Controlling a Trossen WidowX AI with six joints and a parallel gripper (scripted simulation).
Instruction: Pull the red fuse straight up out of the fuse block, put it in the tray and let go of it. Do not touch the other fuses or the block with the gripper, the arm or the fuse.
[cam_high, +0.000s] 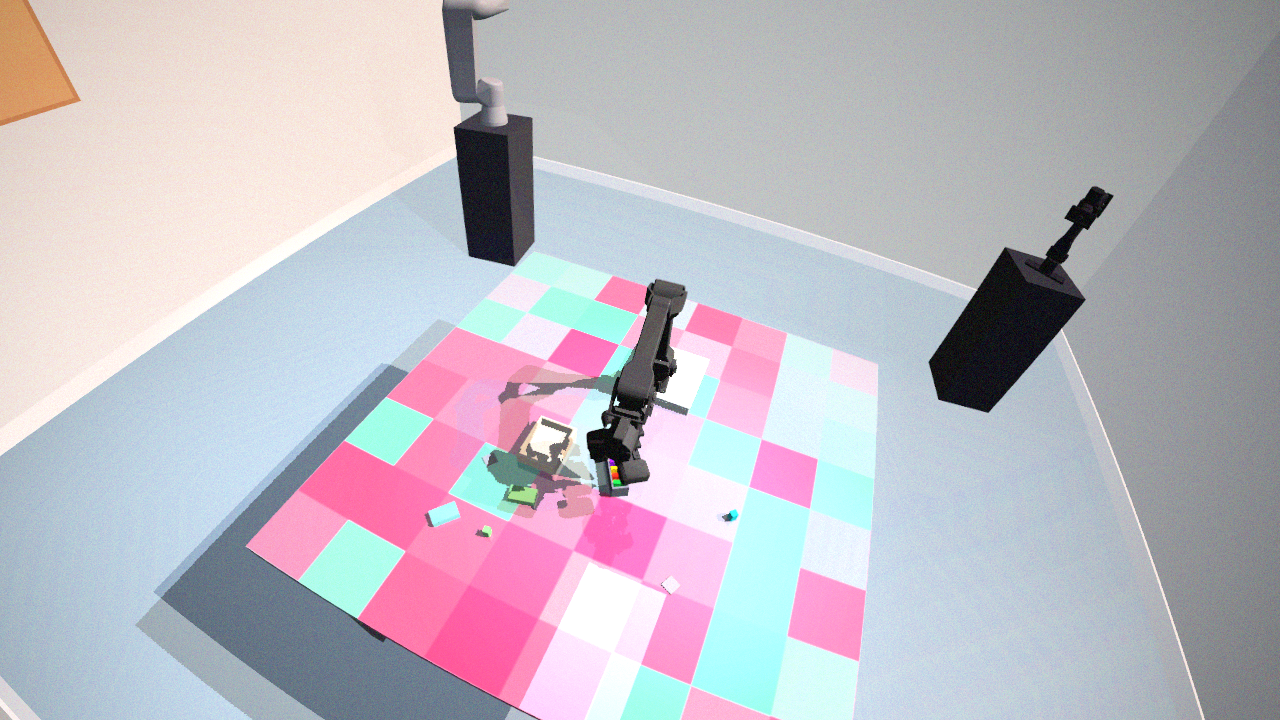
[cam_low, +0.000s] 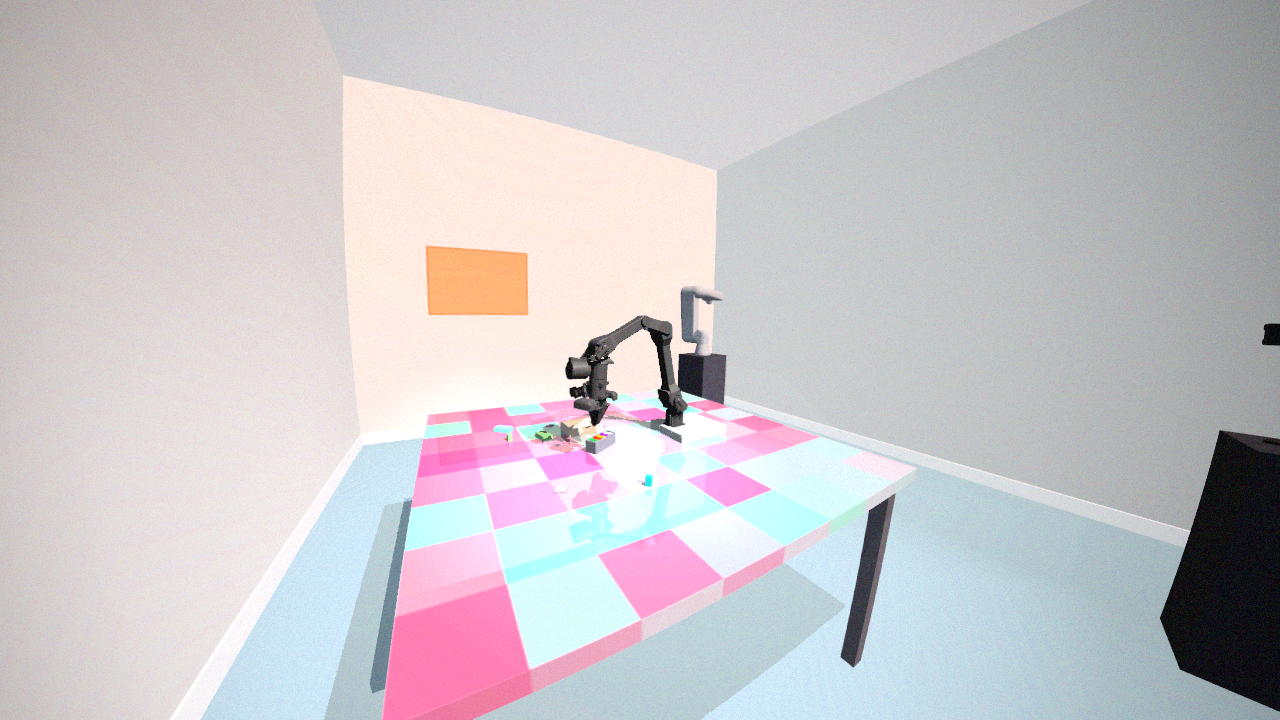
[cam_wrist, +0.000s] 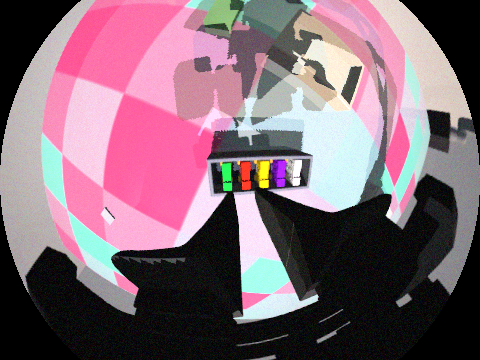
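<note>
Now: gripper tip 6 cm above the red fuse and 1 cm past it. From my gripper tip the other things lie so: beige tray (20 cm to the right, 8 cm below, 5 cm behind); then cyan cube (28 cm to the left, 7 cm below, 1 cm ahead); then green flat block (20 cm to the right, 10 cm ahead, 8 cm below).
</note>
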